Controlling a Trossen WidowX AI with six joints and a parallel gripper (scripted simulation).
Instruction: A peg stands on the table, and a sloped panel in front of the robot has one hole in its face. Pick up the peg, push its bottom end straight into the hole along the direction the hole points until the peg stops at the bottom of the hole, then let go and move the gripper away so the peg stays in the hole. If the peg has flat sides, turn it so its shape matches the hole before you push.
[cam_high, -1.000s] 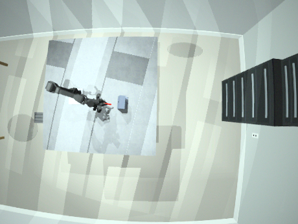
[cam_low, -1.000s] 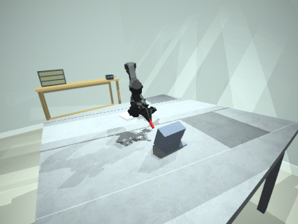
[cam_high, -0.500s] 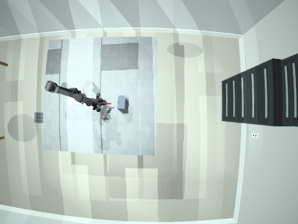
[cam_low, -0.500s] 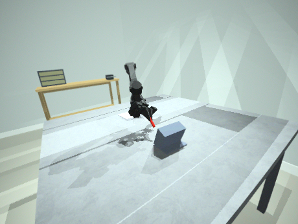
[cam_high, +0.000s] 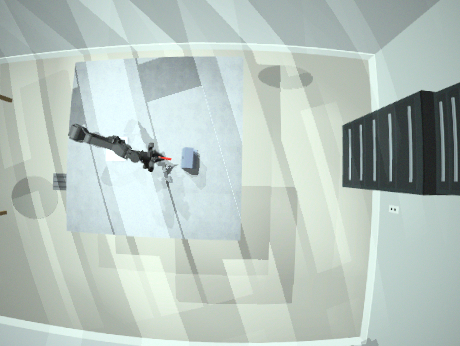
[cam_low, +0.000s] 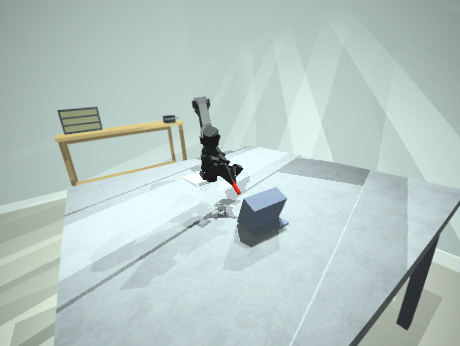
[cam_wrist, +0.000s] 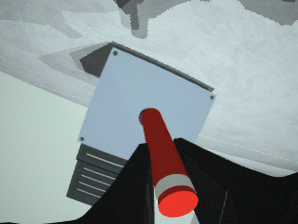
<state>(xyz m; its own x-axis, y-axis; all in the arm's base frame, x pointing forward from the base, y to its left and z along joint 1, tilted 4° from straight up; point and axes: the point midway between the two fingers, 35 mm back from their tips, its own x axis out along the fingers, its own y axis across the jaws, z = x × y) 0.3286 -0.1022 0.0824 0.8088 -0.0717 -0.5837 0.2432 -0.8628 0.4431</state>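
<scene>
Right now my gripper tip is 130 mm short of the blue-grey sloped panel, 10 mm to the right of it and 50 mm above it. Also, from my gripper tip: round red peg 10 mm behind, 10 mm above.
</scene>
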